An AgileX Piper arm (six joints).
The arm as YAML. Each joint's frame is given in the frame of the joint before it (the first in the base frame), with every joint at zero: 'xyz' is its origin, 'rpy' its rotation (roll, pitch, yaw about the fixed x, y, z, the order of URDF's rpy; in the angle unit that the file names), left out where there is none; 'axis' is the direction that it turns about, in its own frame. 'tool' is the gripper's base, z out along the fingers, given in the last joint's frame.
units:
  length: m
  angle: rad
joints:
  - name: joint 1
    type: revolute
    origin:
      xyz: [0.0, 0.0, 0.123]
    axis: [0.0, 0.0, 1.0]
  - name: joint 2
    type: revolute
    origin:
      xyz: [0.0, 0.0, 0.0]
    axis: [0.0, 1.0, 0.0]
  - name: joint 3
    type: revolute
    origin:
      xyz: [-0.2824, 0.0, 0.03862]
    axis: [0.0, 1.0, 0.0]
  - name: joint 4
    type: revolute
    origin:
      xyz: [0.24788, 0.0, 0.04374]
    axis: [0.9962, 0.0, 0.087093]
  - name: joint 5
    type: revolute
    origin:
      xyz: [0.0, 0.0, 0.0]
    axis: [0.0, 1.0, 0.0]
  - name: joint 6
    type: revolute
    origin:
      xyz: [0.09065, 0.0, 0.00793]
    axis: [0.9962, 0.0, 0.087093]
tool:
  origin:
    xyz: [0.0, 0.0, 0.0]
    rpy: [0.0, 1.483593, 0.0]
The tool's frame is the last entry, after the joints.
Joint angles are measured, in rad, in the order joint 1, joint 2, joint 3, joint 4, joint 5, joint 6. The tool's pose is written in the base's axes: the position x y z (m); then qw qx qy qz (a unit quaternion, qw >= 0). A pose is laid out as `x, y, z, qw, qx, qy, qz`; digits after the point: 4 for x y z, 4 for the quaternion.
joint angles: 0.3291 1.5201 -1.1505 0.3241 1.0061 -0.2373
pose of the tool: 0.2738, 0.1194, 0.2747, 0.1319, -0.2094, 0.9567, 0.1533
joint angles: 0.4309 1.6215 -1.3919 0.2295 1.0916 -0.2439
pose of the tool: 0.2963, 0.1564, 0.3055, 0.1556, -0.2912, 0.9357, 0.1241
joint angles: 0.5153 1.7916 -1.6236 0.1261 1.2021 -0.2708
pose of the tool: 0.3229, 0.1951, 0.3052, 0.1346, -0.3653, 0.9178, 0.0784
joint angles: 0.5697 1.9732 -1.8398 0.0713 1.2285 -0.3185
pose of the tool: 0.3539, 0.2339, 0.2913, 0.1419, -0.4185, 0.8955, 0.0532
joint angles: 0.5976 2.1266 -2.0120 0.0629 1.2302 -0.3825
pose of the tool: 0.3782, 0.2639, 0.2712, 0.1517, -0.4596, 0.8738, 0.0475
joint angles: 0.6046 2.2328 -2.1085 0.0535 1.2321 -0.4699
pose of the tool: 0.3943, 0.2780, 0.2479, 0.1481, -0.5015, 0.8516, 0.0363
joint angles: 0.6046 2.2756 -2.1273 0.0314 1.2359 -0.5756
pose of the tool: 0.4005, 0.2800, 0.2322, 0.1362, -0.5486, 0.8247, 0.0174
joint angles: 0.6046 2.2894 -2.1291 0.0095 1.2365 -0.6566
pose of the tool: 0.4028, 0.2793, 0.2259, 0.1303, -0.5838, 0.8014, 0.0013
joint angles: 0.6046 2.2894 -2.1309 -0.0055 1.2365 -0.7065
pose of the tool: 0.4037, 0.2783, 0.2263, 0.1308, -0.6048, 0.7855, -0.0094
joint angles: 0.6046 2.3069 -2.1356 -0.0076 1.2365 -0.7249
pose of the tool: 0.4055, 0.2794, 0.2190, 0.1243, -0.6127, 0.7804, -0.0112
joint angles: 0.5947 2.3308 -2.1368 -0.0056 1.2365 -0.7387
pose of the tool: 0.4101, 0.2768, 0.2076, 0.1130, -0.6149, 0.7804, -0.0109
